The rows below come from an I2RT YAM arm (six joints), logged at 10 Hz.
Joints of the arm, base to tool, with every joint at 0 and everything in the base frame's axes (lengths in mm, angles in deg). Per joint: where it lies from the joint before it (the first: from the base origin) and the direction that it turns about. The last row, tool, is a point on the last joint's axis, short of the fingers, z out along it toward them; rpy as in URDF.
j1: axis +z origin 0 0 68
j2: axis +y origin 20 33.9 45.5
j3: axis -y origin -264 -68.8 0
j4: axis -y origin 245 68.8 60
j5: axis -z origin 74 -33.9 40.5
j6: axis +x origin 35.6 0 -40.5
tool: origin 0 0 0 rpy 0 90 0
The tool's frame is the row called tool.
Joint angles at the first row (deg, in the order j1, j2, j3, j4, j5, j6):
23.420, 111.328, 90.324, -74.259, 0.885, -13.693
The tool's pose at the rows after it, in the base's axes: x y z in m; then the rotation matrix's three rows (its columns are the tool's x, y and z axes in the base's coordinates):
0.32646 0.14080 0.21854; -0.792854 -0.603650 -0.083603; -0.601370 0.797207 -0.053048; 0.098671 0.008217 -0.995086
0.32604 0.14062 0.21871; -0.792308 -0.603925 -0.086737; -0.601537 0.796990 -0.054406; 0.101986 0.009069 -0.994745
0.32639 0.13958 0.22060; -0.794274 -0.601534 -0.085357; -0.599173 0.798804 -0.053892; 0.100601 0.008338 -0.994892
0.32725 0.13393 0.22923; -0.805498 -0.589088 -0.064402; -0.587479 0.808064 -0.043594; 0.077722 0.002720 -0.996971
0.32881 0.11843 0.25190; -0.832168 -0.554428 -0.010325; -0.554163 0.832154 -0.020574; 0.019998 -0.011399 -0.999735
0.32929 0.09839 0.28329; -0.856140 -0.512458 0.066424; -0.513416 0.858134 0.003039; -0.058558 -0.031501 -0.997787
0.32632 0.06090 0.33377; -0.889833 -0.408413 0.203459; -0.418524 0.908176 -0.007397; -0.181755 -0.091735 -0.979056
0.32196 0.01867 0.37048; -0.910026 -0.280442 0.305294; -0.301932 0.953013 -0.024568; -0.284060 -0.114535 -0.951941
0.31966 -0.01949 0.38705; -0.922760 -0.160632 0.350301; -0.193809 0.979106 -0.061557; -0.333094 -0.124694 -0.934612
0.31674 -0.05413 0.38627; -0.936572 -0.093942 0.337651; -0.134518 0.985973 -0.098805; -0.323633 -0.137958 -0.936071
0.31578 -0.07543 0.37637; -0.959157 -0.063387 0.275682; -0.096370 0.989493 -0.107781; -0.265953 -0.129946 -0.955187
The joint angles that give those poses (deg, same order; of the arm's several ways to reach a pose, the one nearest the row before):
23.419, 111.329, 90.324, -74.608, 0.885, -13.694
23.419, 111.307, 90.323, -74.827, 0.885, -13.716
23.245, 111.198, 90.609, -75.134, 0.907, -13.715
22.349, 110.104, 91.133, -75.396, 0.907, -13.715
19.900, 107.437, 92.793, -76.314, 0.907, -13.759
16.732, 104.355, 95.917, -77.864, 0.929, -14.196
10.851, 100.313, 102.172, -80.402, 2.612, -14.109
3.595, 98.214, 107.831, -81.953, 2.502, -14.153
-3.223, 98.018, 111.285, -82.565, 2.394, -14.217
-9.430, 98.301, 111.457, -82.695, 2.415, -16.643
-13.170, 99.655, 111.085, -84.377, 2.415, -18.219

